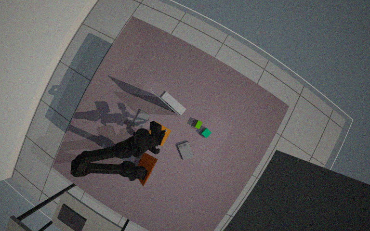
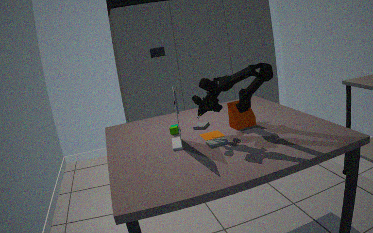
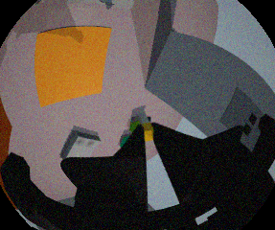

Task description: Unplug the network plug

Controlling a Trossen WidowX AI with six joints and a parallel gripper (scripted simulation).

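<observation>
The orange marked square is 50 mm behind my gripper tip, 40 mm to the left of it and 120 mm below it. From my gripper tip the other things lie so: grey network plug right at my gripper tip; upright panel 150 mm ahead, 30 mm to the left, 20 mm above.
</observation>
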